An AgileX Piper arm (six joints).
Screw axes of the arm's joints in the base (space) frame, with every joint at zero. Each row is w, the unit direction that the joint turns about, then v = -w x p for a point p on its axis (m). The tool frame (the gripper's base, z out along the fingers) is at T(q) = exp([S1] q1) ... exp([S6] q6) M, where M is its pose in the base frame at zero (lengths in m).
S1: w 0 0 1 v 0.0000 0.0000 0.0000
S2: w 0 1 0 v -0.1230 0.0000 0.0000
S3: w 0 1 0 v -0.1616 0.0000 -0.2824
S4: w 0.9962 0 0.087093 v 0.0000 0.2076 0.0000
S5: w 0 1 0 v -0.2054 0.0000 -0.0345
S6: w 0.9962 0 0.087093 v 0.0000 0.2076 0.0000
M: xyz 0.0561 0.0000 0.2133 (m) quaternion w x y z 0.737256 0 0.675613 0
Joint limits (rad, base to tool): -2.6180..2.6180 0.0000..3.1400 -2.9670..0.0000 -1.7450..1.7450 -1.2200..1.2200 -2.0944..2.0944
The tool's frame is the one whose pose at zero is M.
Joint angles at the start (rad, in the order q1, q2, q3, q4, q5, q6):
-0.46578 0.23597 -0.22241 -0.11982 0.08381 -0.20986
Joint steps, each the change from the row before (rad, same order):
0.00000 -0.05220 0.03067 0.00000 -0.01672 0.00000
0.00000 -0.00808 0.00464 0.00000 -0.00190 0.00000
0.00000 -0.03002 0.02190 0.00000 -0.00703 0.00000
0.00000 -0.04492 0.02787 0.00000 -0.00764 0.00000
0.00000 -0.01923 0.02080 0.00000 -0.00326 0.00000
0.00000 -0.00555 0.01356 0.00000 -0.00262 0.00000
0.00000 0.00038 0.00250 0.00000 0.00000 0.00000
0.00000 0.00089 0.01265 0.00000 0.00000 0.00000
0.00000 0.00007 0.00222 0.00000 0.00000 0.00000
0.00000 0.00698 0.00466 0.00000 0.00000 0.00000
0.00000 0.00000 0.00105 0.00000 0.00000 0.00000
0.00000 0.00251 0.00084 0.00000 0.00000 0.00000
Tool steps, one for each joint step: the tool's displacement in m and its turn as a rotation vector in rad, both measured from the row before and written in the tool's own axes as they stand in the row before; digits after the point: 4 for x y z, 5 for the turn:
0.0049 0.0018 -0.0060 0.01045 -0.03673 0.00019
0.0008 0.0003 -0.0009 0.00151 -0.00511 0.00003
0.0044 0.0016 -0.0031 0.00409 -0.01456 0.00006
0.0054 0.0019 -0.0046 0.00711 -0.02360 0.00011
0.0052 0.0018 -0.0016 0.00017 -0.00170 -0.00001
0.0038 0.0013 -0.0002 -0.00205 0.00502 -0.00004
0.0008 0.0003 0.0001 -0.00093 0.00272 -0.00002
0.0041 0.0014 0.0005 -0.00438 0.01281 -0.00007
0.0007 0.0002 0.0001 -0.00074 0.00217 -0.00001
0.0019 0.0007 0.0009 -0.00377 0.01101 -0.00006
0.0003 0.0001 0.0000 -0.00034 0.00099 -0.00001
0.0004 0.0001 0.0003 -0.00108 0.00317 -0.00002

